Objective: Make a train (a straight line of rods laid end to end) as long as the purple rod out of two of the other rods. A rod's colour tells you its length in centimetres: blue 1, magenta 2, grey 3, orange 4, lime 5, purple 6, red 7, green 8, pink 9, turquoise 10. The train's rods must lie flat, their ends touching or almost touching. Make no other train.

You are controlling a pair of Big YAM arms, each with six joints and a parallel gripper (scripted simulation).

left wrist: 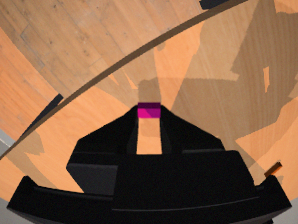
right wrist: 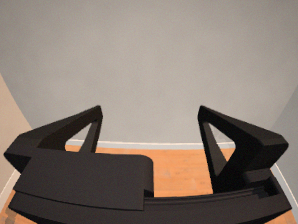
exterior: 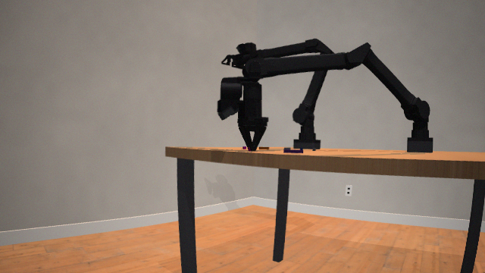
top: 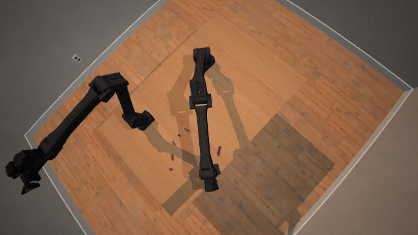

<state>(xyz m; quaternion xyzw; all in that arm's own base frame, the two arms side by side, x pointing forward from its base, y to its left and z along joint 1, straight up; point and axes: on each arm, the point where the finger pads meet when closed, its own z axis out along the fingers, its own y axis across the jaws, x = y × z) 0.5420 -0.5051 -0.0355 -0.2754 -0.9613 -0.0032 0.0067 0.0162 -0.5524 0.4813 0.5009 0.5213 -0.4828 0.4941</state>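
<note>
Right now the orange rod is 24 cm behind my left hand, 14 cm to the right of it and 1 cm below it. From my left hand the other things lie so: blue rod 32 cm behind, 1 cm to the right, 1 cm below; then purple rod 6 cm behind, 11 cm to the left, 1 cm below; then magenta rod 19 cm behind, 20 cm to the right, 1 cm below.
</note>
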